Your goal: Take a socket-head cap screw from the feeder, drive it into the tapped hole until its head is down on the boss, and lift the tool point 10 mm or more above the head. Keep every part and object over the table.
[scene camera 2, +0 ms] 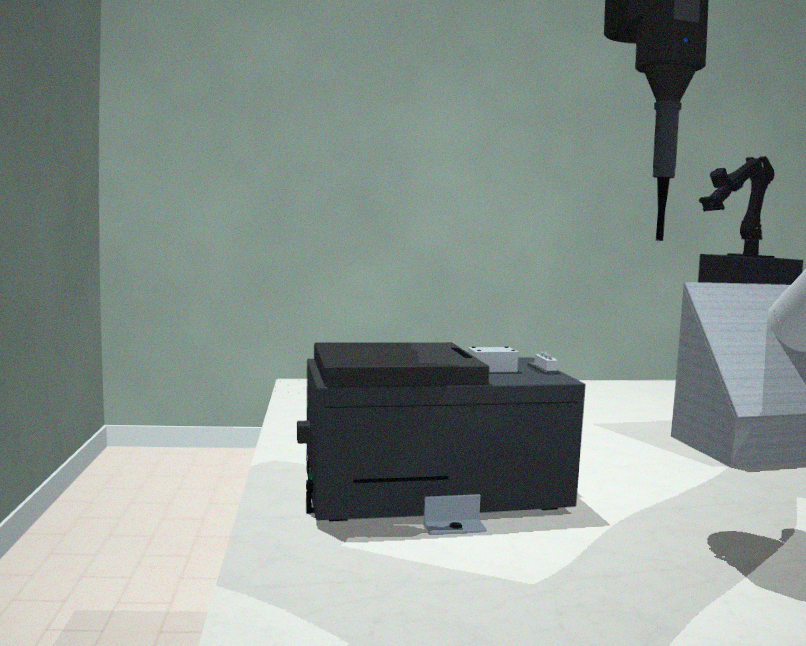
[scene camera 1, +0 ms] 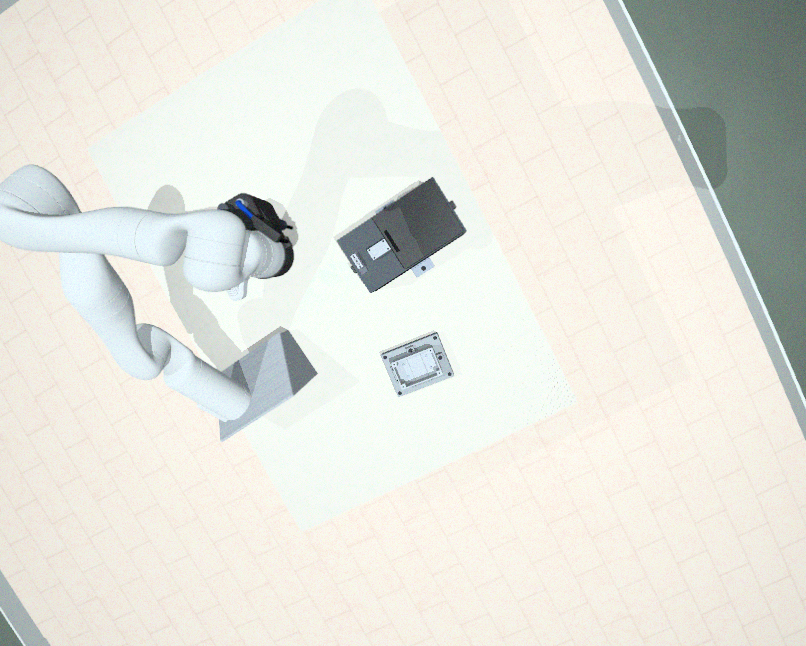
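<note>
My screwdriver (scene camera 1: 289,226) (scene camera 2: 660,238) hangs high over the table, left of the feeder in scene camera 1 and right of it in scene camera 2. Its bit points down, and no screw shows at its tip, so I take it as open. The dark box-shaped feeder (scene camera 1: 430,218) (scene camera 2: 444,444) stands on the table. A small pale block (scene camera 1: 356,261) (scene camera 2: 546,364) with tiny upright parts sits on its top. The grey housing (scene camera 1: 415,365) lies below the feeder in scene camera 1, with dark holes around its flange; which one is the tapped hole cannot be told.
A pale box (scene camera 1: 378,249) (scene camera 2: 494,360) is on the feeder's top. A small angle bracket (scene camera 1: 421,268) (scene camera 2: 452,509) with a dark round spot is at its side. The grey wedge-shaped pedestal (scene camera 1: 269,366) (scene camera 2: 706,383) carries the arm. A small black arm (scene camera 2: 756,195) shows behind it.
</note>
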